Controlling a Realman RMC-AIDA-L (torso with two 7-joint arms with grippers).
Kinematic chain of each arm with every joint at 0, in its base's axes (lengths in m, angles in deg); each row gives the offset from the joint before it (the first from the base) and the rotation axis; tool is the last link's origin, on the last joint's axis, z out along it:
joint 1: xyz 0 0 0.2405 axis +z
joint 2: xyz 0 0 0 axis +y
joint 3: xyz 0 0 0.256 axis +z
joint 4: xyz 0 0 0 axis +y
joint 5: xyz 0 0 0.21 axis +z
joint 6: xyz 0 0 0 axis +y
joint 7: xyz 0 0 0.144 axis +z
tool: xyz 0 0 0
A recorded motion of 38 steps. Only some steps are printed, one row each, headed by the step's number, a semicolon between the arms.
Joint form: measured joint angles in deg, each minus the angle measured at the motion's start. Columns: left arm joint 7, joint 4, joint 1, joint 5, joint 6, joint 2, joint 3; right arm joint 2, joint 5, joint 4, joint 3, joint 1, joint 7, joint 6.
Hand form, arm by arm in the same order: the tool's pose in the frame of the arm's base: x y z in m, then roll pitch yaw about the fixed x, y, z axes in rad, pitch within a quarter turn. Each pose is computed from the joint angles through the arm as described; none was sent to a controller.
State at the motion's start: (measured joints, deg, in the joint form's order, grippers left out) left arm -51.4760 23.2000 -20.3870 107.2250 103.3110 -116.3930 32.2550; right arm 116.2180 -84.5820 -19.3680 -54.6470 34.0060 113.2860 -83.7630
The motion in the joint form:
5: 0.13 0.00 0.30 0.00 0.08 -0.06 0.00; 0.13 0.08 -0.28 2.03 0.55 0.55 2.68
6: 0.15 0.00 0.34 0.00 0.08 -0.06 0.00; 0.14 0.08 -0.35 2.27 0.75 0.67 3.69
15: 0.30 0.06 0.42 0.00 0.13 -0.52 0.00; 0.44 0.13 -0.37 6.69 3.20 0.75 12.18
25: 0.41 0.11 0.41 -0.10 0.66 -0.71 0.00; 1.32 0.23 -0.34 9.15 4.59 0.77 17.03
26: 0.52 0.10 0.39 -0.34 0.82 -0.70 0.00; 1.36 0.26 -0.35 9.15 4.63 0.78 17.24
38: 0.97 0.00 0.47 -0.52 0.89 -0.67 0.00; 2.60 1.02 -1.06 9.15 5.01 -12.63 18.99
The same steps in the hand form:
5: -0.3021 0.2489 0.0067 -2.8269 -0.7900 0.1501; 0.2363 0.3549 -0.0195 2.5901 0.6578 -1.4729
6: -0.3023 0.2486 0.0067 -2.8266 -0.7899 0.1504; 0.2368 0.3580 -0.0191 2.6000 0.6668 -1.4786
15: -0.3008 0.2476 0.0040 -2.8291 -0.7960 0.1507; 0.2384 0.3874 -0.0114 2.6520 0.7746 -1.5485
25: -0.2990 0.2468 0.0034 -2.8322 -0.8045 0.1449; 0.2374 0.4009 -0.0117 2.6589 0.8261 -1.6065
26: -0.2985 0.2470 0.0040 -2.8274 -0.8082 0.1384; 0.2374 0.4013 -0.0119 2.6600 0.8273 -1.6080
38: -0.2987 0.2466 0.0043 -2.8180 -0.8091 0.1282; 0.2320 0.4043 -0.0173 2.9149 0.9237 -1.2855

